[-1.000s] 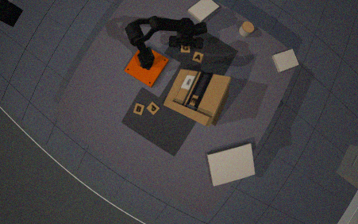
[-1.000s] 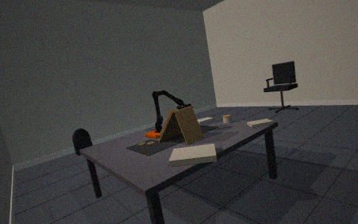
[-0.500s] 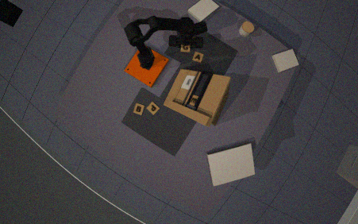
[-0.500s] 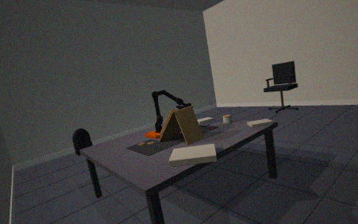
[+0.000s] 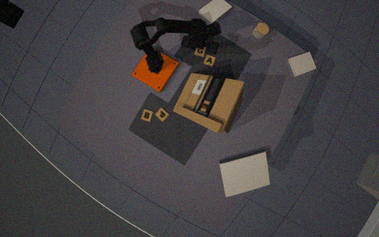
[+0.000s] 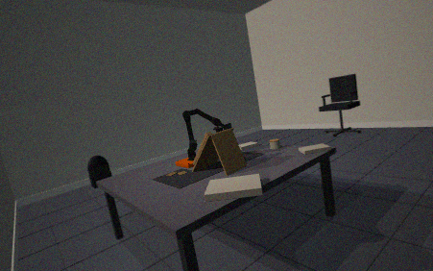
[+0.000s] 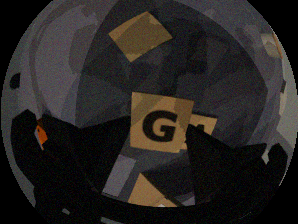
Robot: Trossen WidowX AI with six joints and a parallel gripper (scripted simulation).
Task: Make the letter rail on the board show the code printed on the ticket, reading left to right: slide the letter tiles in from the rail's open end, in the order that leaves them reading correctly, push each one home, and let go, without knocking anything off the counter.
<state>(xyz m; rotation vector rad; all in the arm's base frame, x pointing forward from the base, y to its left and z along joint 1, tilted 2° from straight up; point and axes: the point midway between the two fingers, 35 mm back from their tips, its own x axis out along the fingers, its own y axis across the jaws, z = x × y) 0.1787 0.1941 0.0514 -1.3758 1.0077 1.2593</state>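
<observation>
The white ticket is 20 cm to the right of my gripper tip, 9 cm ahead of it and 5 cm above it. Also, from my gripper tip: small cup (31 cm to the left, 27 cm ahead); white slab (55 cm ahead, 51 cm to the right, 2 cm below); dark mat (22 cm to the right, 4 cm below, 2 cm ahead).
</observation>
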